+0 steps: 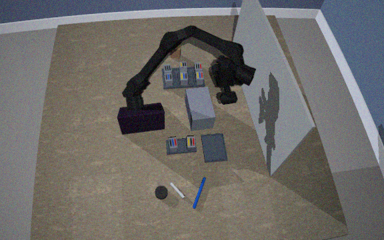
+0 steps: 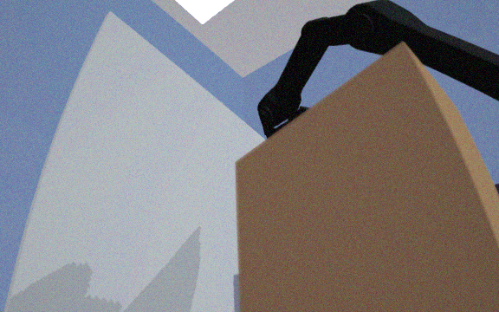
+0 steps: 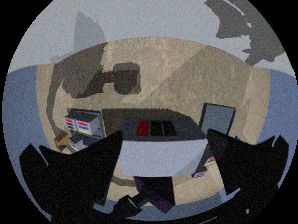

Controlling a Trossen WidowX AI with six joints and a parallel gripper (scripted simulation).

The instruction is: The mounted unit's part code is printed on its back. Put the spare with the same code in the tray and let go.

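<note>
Now: the grey spare 23 cm to the left of my gripper tip, 10 cm below it and 7 cm behind it. From my gripper tip the other things lie so: grey mounted unit 9 cm below, 9 cm behind; then tall grey panel 16 cm ahead, 8 cm above, 2 cm to the left; then flat grey tray 18 cm to the right, 14 cm below, 4 cm behind.
</note>
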